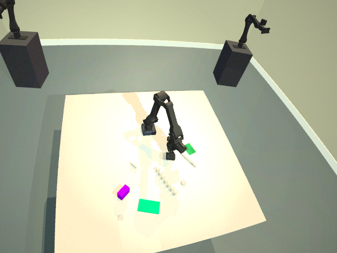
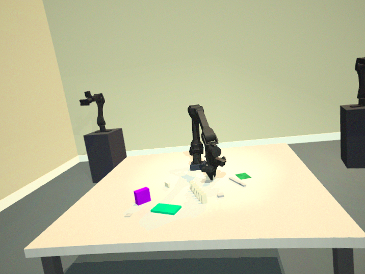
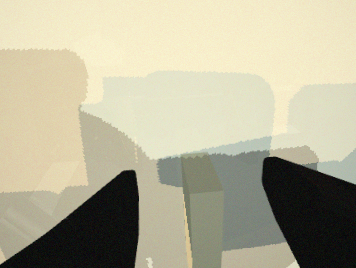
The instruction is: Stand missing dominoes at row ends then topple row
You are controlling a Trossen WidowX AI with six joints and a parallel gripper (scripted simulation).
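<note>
Right now the long bar is 4 cm ahead of my gripper tip and 14 cm to the left of it. The rest, counted from my gripper tip: small green pad (6 cm behind, 16 cm to the left, 1 cm below); then flat teal plate (38 cm ahead, 15 cm to the right); then purple block (31 cm ahead, 31 cm to the right, 3 cm above).
</note>
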